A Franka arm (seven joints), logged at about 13 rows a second.
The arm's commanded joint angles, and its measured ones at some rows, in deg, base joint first. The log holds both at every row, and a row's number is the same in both.
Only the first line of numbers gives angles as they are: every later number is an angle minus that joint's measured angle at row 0.
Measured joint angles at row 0:
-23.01 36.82 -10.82 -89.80 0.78 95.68 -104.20
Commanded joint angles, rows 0 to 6:
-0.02 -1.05 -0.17 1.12 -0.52 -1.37 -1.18
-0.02 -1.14 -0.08 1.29 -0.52 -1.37 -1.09
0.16 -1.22 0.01 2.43 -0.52 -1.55 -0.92
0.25 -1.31 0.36 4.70 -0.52 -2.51 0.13
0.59 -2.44 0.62 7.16 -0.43 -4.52 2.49
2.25 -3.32 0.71 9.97 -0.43 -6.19 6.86
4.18 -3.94 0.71 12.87 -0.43 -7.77 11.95
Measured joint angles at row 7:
1.12 -1.68 0.45 7.79 0.01 -3.37 4.34
